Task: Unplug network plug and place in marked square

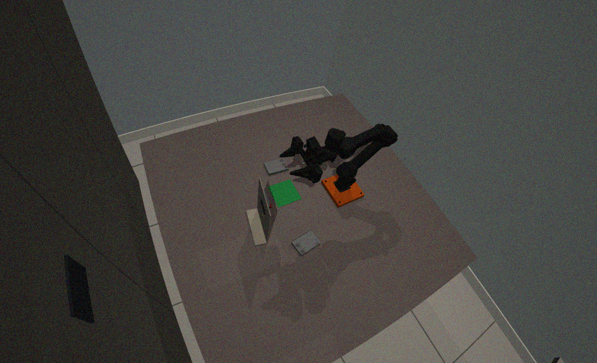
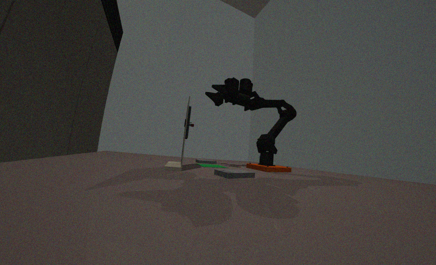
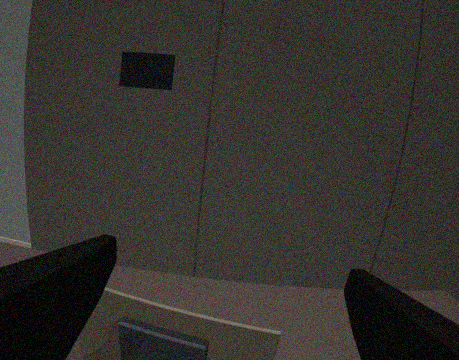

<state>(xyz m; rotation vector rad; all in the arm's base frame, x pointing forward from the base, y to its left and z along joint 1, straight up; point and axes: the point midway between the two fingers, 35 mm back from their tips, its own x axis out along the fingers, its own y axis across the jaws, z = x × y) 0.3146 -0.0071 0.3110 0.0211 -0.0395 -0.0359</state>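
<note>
Right now the grey network plug is 17 cm below my gripper tip, 8 cm ahead of it and 4 cm to the left of it. Round my gripper tip: upright panel (23 cm below, 10 cm ahead, 3 cm to the left); then green marked square (33 cm below, 8 cm to the right, 8 cm behind).
</note>
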